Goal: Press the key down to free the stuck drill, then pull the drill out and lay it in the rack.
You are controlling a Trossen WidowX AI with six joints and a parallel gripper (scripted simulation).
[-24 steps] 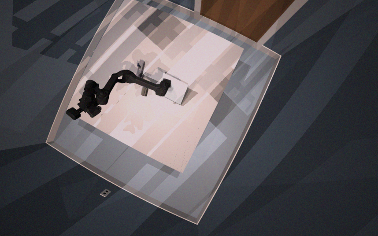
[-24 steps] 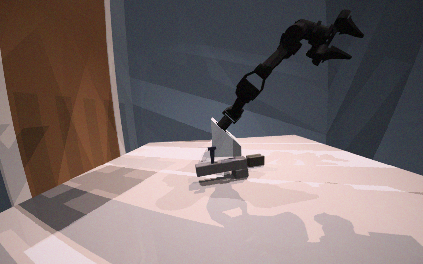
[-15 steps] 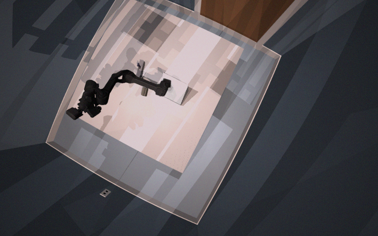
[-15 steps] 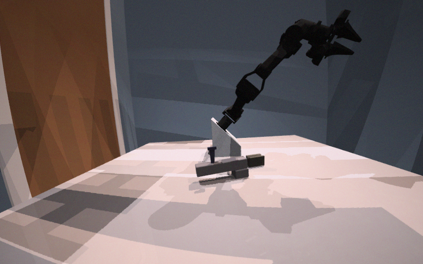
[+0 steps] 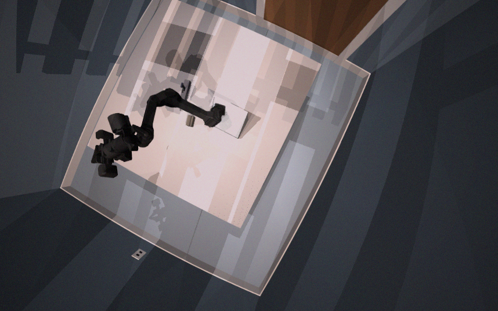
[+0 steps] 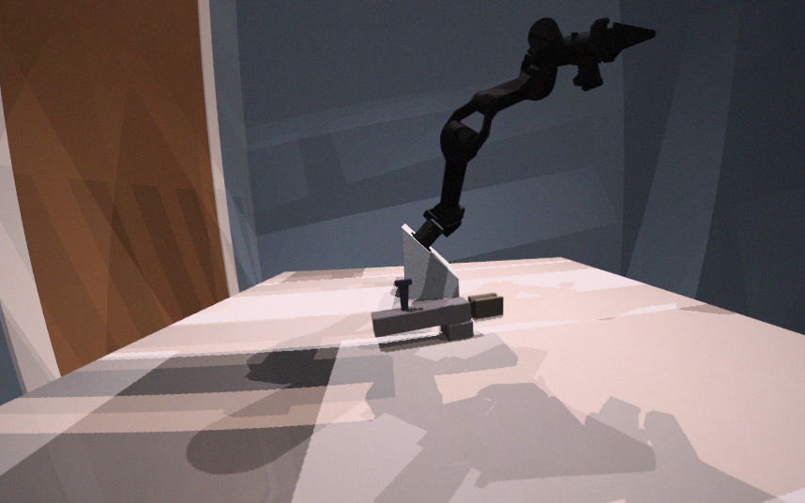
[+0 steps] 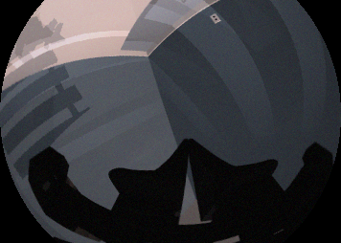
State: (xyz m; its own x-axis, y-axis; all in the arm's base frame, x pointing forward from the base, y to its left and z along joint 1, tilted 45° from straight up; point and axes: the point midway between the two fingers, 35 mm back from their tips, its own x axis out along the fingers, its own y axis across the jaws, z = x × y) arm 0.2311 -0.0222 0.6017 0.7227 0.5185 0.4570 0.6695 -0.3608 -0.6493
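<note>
The dark blue t-shaped key is 2 cm behind my gripper tip, 51 cm to the right of it and 47 cm below it. From my gripper tip the other things lie so: brass-coloured drill: 2 cm behind, 45 cm to the right, 51 cm below; then dark block: 12 cm behind, 32 cm to the right, 54 cm below.
</note>
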